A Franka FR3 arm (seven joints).
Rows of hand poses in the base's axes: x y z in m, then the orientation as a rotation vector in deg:
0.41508 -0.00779 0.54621 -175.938 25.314 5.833
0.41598 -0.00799 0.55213 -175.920 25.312 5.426
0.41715 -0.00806 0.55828 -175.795 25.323 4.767
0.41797 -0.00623 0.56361 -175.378 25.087 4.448
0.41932 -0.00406 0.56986 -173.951 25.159 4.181
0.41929 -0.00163 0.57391 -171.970 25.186 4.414
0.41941 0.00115 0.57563 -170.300 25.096 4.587
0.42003 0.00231 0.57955 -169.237 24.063 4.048
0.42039 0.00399 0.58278 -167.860 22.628 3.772
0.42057 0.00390 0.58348 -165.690 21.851 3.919
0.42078 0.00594 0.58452 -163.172 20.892 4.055
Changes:
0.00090 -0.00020 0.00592 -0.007 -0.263 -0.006
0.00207 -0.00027 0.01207 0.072 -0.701 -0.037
0.00289 0.00156 0.01740 0.496 -0.965 0.056
0.00424 0.00373 0.02365 1.863 -1.310 -0.170
0.00421 0.00616 0.02770 3.812 -1.400 -0.435
0.00433 0.00894 0.02942 5.472 -1.492 -0.588
0.00495 0.01010 0.03334 6.641 -2.013 -0.055
0.00531 0.01178 0.03657 8.193 -2.414 0.717
0.00549 0.01169 0.03727 10.448 -2.607 0.972
0.00570 0.01373 0.03831 13.070 -2.852 1.315

